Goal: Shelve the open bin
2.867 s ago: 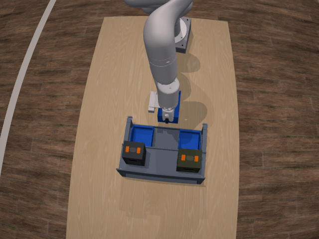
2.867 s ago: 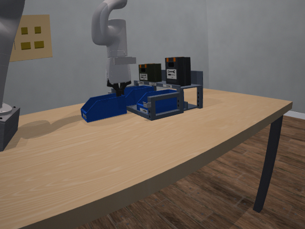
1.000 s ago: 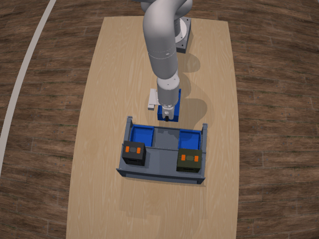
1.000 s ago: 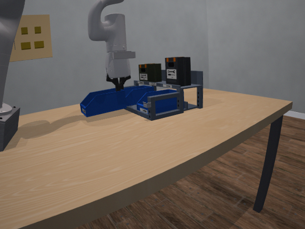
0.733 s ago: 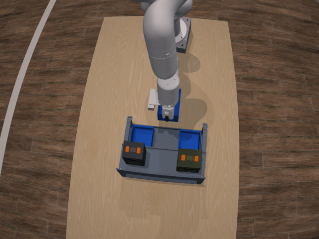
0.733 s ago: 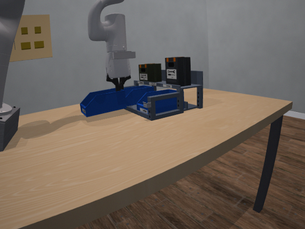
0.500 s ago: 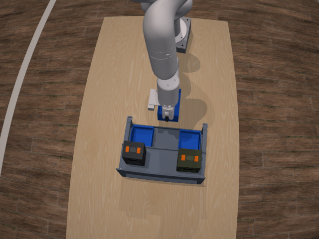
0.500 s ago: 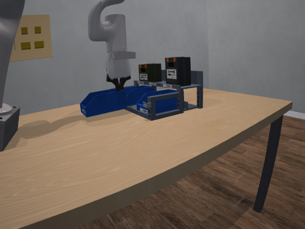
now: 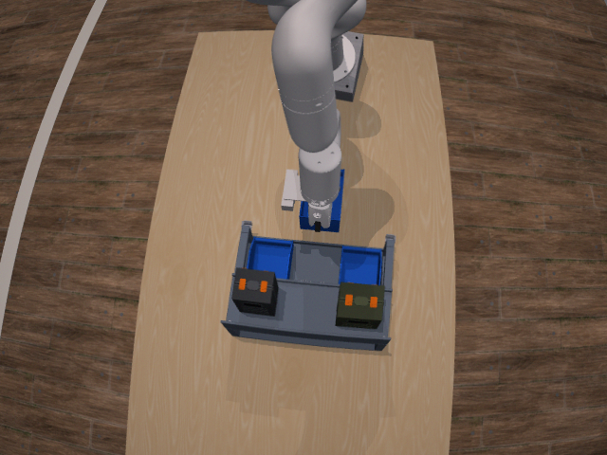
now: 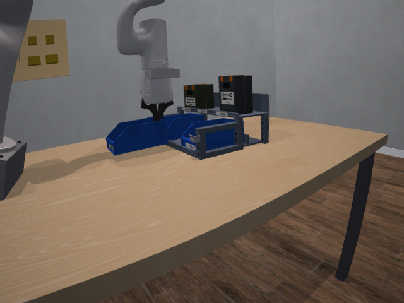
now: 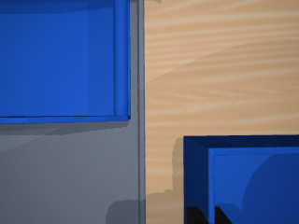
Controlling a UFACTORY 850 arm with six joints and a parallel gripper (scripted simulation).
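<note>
The grey shelf is 150 mm ahead of my hand, 30 mm to the right of it and 30 mm below it. The rest, counted from my hand: dark green tool case 240 mm ahead, 70 mm to the left, 50 mm above; then black tool case 200 mm ahead, 150 mm to the right, 60 mm above.
</note>
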